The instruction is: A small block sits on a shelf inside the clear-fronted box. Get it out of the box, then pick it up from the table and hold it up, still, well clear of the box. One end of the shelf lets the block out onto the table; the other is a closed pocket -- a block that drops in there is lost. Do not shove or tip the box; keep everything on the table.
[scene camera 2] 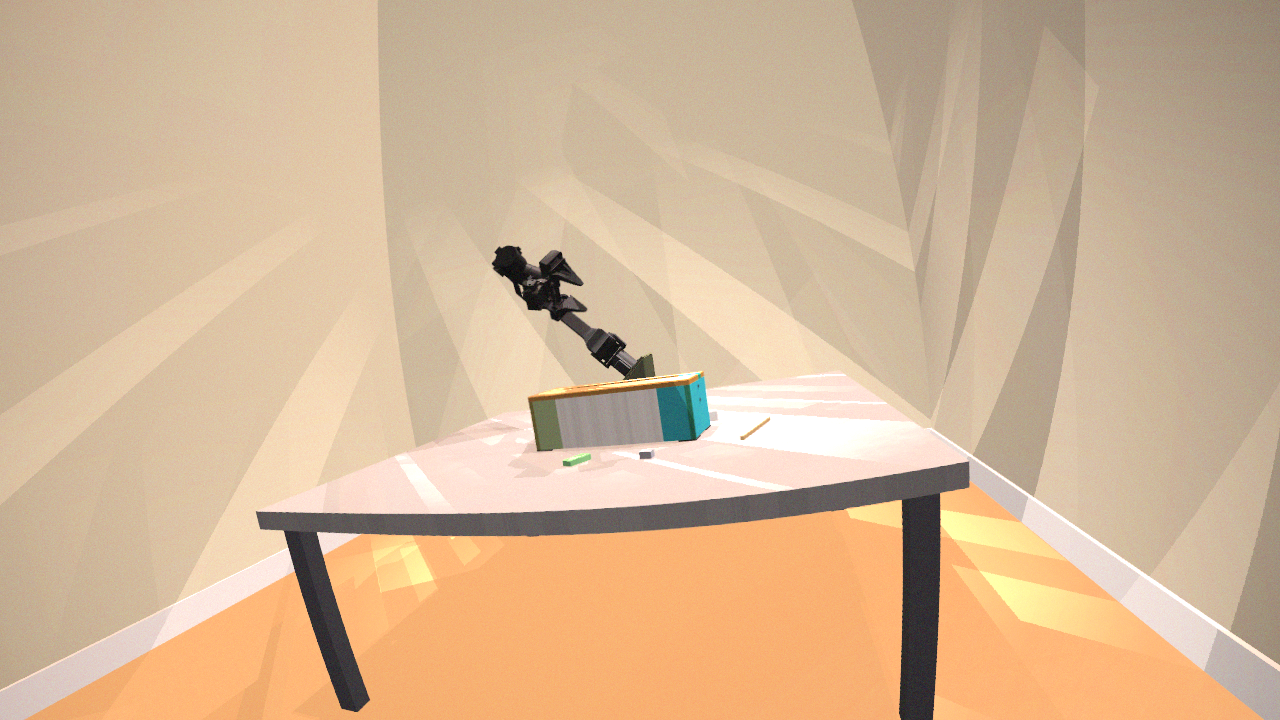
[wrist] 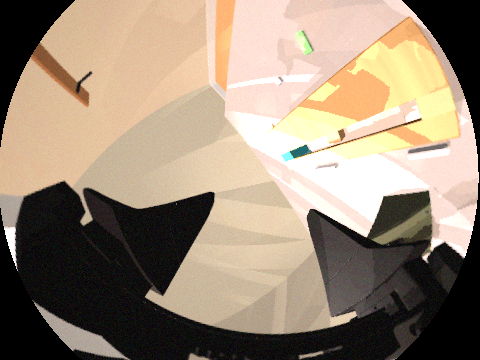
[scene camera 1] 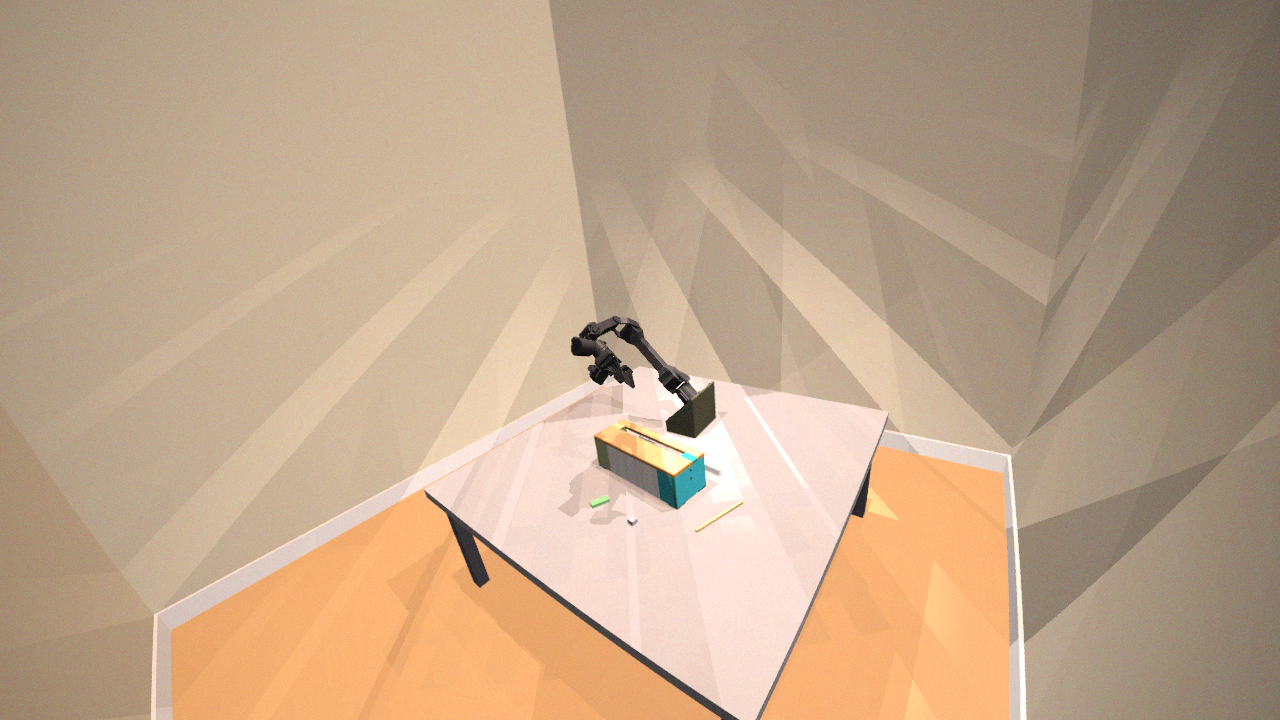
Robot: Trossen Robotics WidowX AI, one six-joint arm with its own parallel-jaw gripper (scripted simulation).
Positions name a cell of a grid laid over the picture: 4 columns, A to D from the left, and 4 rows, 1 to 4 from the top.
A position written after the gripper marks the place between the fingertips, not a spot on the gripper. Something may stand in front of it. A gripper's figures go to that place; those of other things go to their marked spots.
Labels:
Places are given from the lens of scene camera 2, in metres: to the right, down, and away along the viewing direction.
gripper (scene camera 2: B2): -0.13, -0.14, 1.31
box (scene camera 2: C3): 0.07, 0.10, 1.19

